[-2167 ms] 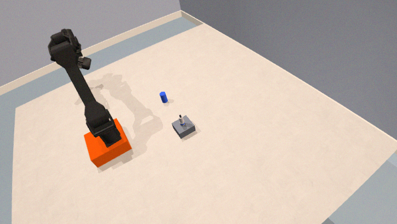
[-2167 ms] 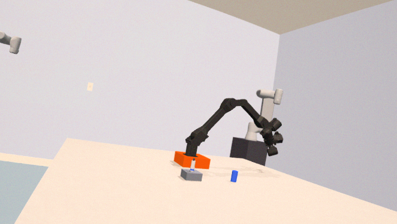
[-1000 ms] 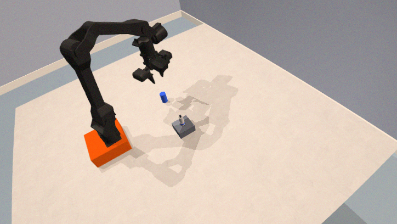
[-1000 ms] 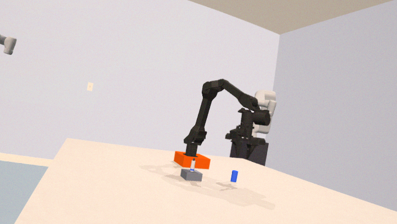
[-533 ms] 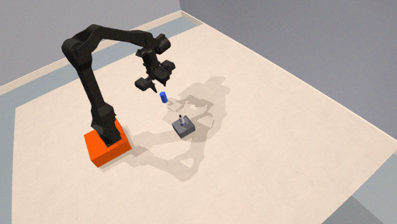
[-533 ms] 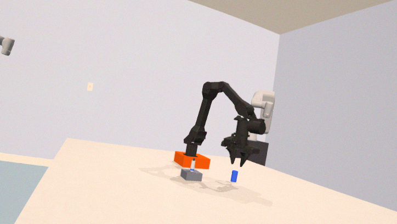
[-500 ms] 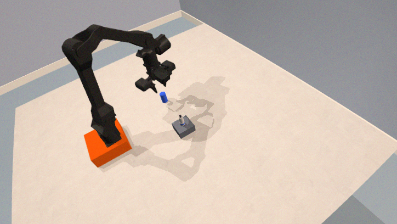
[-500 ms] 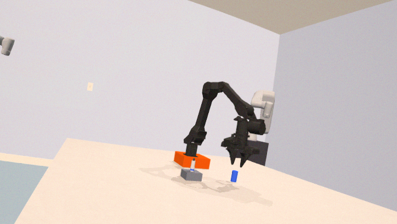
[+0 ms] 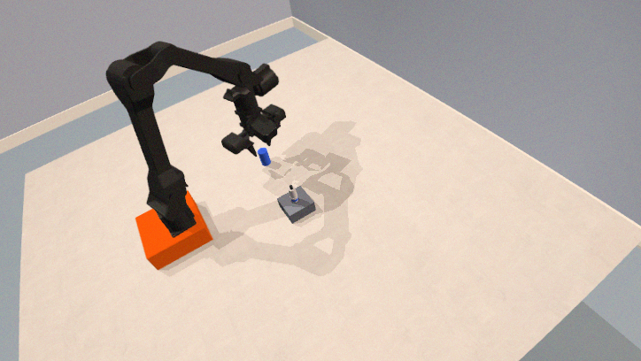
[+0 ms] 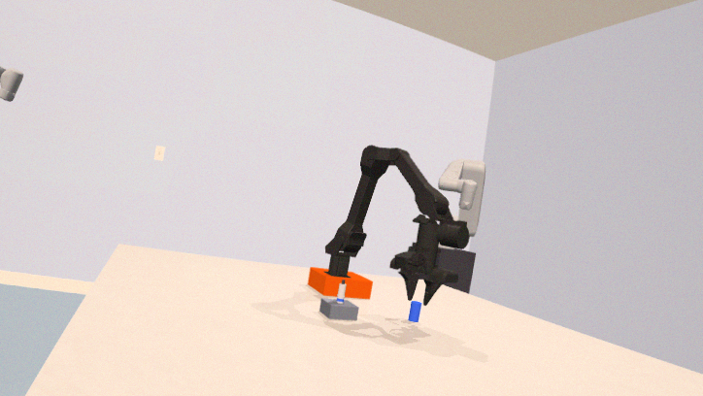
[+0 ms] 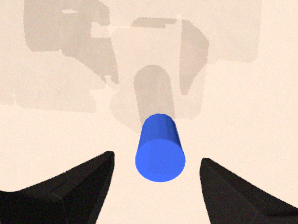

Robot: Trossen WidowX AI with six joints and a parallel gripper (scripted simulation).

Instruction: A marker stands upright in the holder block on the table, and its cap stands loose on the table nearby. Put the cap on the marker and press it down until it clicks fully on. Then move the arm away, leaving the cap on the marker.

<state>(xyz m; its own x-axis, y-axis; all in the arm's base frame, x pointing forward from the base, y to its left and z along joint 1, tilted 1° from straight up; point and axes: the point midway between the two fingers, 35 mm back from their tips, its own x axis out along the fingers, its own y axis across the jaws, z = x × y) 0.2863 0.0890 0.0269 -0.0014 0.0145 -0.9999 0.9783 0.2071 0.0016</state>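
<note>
Right now my gripper tip is 20 mm above the blue marker cap.
</note>
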